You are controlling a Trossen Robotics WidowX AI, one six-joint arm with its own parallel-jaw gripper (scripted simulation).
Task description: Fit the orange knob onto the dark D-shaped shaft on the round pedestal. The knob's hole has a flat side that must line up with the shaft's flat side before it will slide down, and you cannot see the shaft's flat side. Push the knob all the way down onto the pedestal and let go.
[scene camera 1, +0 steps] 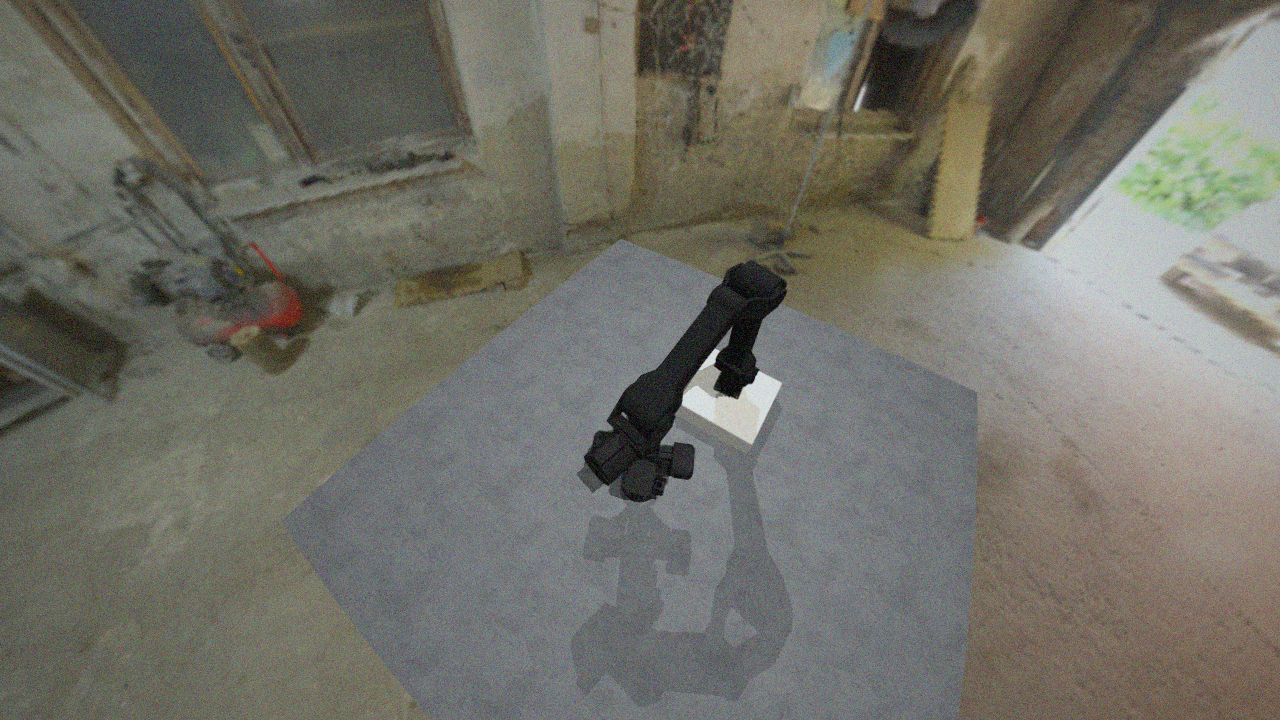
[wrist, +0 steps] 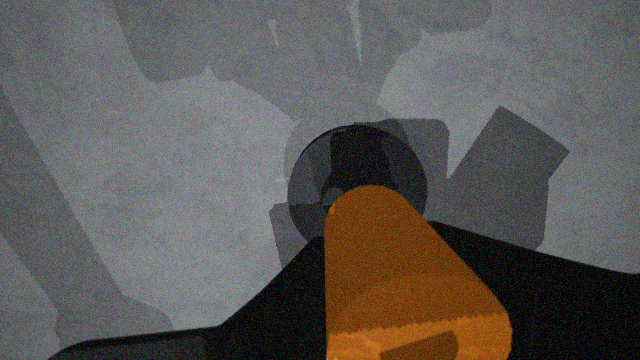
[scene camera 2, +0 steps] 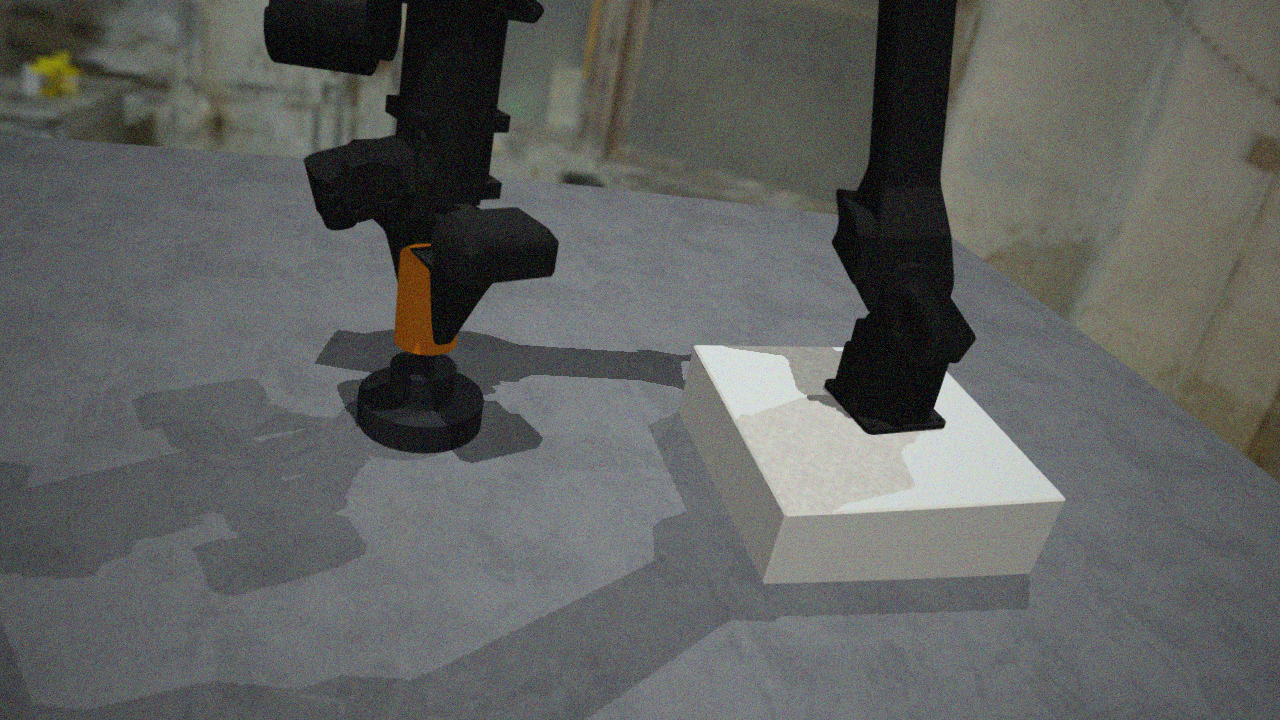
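Note:
Scene camera 1 shows me my gripper. In the wrist view, my gripper is visible too. And with my gripper, the pictures show an orange knob.

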